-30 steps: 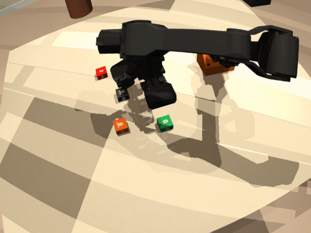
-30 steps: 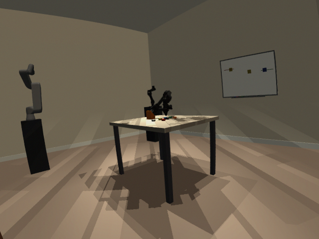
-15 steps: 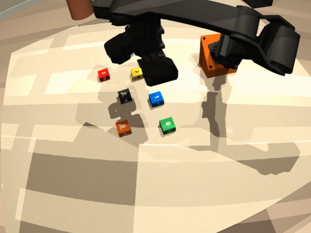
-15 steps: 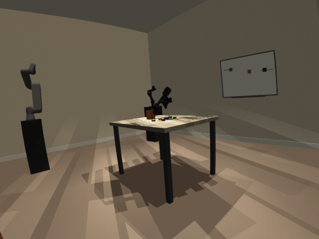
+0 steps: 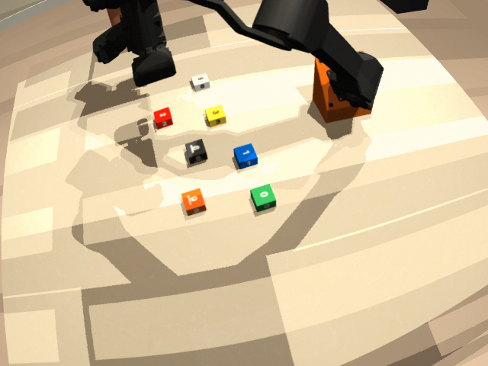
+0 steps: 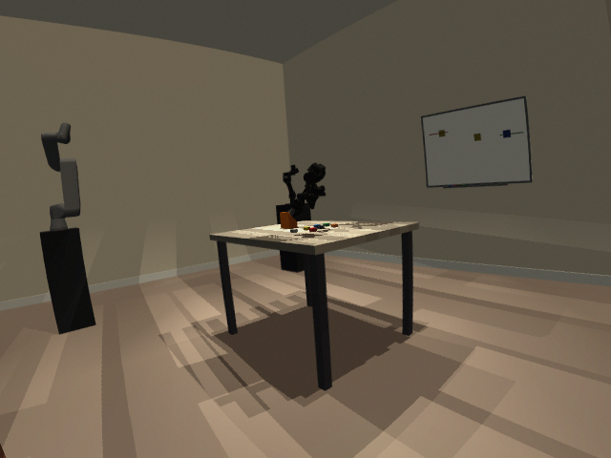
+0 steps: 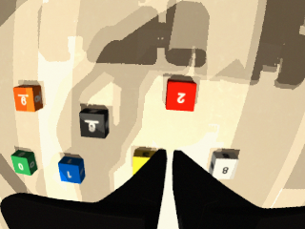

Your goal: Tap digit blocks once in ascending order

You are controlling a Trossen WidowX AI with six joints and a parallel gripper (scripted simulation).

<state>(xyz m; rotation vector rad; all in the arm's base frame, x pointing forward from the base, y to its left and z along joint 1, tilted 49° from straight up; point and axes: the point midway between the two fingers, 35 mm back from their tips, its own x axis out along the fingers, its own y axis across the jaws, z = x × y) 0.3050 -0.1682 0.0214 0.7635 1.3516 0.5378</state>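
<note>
My gripper tip is 12 cm above the red 2 block, 2 cm to the left of it and 1 cm short of it. From my gripper tip the other things lie so: pale grey block 12 cm below, 9 cm behind, 8 cm to the right; then black block 12 cm below, 9 cm to the left, 2 cm behind; then yellow 3 block 12 cm below, 8 cm behind, 3 cm to the left.
</note>
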